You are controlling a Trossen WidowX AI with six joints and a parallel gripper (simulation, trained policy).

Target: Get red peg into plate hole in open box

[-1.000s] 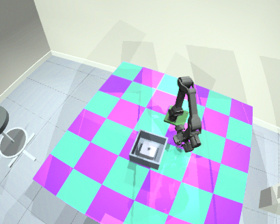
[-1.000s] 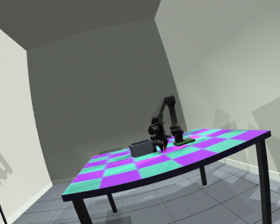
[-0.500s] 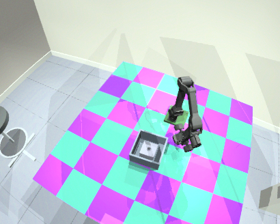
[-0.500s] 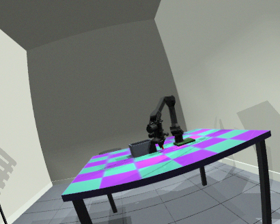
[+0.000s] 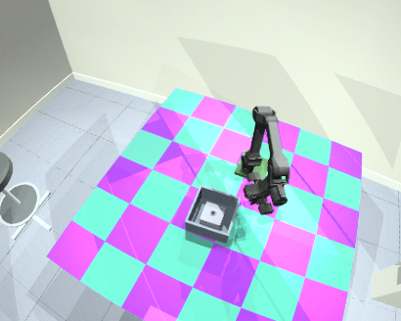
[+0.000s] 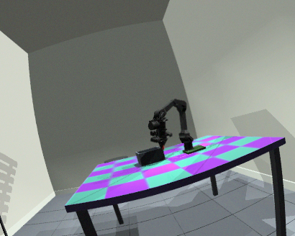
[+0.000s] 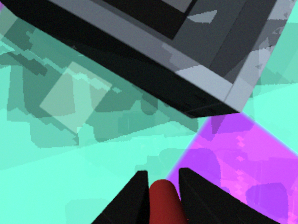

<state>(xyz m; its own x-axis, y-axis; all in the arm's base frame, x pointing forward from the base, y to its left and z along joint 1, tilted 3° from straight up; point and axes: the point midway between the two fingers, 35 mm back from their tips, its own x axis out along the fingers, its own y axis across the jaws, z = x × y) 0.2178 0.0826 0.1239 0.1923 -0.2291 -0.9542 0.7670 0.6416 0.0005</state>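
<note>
The grey box is 13 cm to the right of my gripper tip, 9 cm ahead of it and 8 cm below it. Also, from my gripper tip: red peg: 3 cm above, 1 cm to the left, 1 cm behind.
</note>
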